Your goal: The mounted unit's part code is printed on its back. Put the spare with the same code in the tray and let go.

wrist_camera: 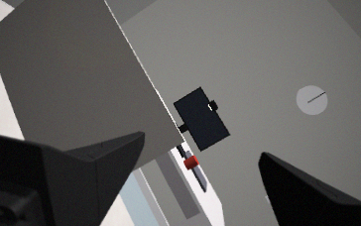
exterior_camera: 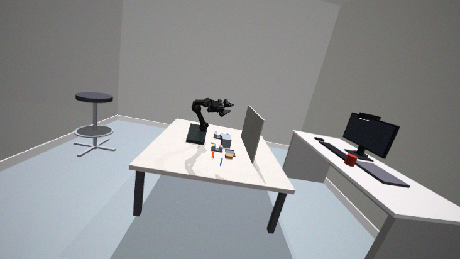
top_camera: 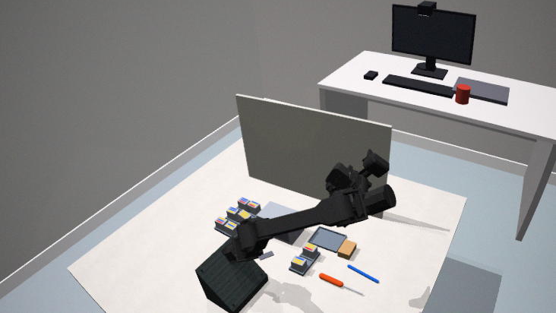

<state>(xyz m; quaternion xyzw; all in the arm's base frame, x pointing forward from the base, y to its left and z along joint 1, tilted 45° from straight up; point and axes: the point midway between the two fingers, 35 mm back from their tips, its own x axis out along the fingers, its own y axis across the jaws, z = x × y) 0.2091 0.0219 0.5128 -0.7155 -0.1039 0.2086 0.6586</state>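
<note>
Right now my gripper tip is 57 cm to the right of the grey spare block, 47 cm above it and 4 cm past it. From my gripper tip the other things lie so: blue pen 50 cm below, 4 cm to the right; then tan block 49 cm below, 6 cm to the left, 6 cm ahead; then tray 51 cm below, 17 cm to the left, 8 cm ahead.
</note>
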